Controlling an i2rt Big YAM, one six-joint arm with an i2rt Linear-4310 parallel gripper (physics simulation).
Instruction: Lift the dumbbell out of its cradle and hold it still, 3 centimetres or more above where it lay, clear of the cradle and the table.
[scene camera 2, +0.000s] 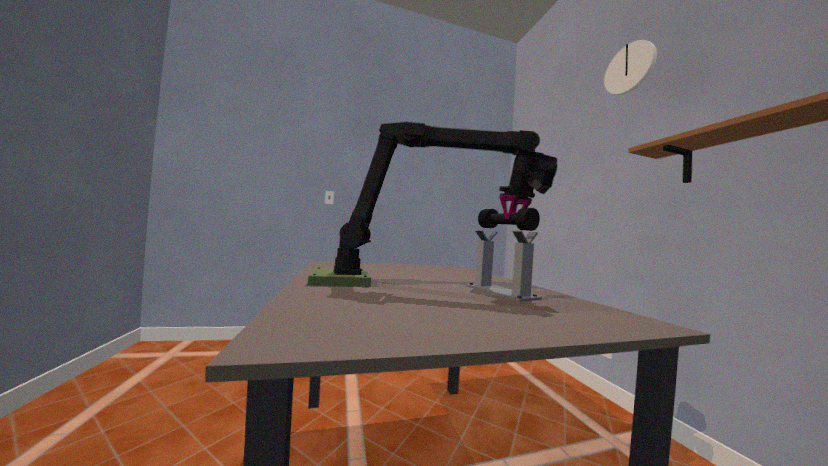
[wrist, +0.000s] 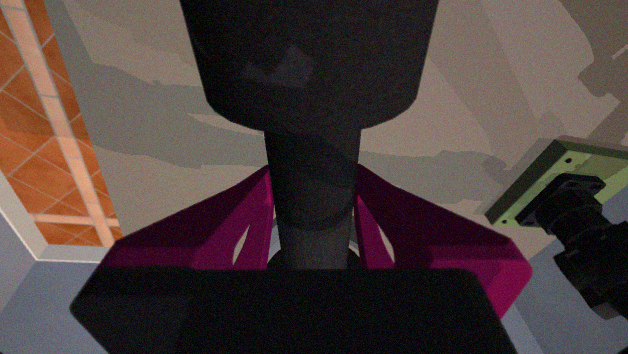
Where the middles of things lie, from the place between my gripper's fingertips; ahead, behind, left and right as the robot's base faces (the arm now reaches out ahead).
Labels:
Now: hand 20 mm to the right of the black dumbbell (scene camera 2: 528, 219). Round my hand: grey cradle (scene camera 2: 523, 257) 10 mm behind, 20 mm to the left, 140 mm below.

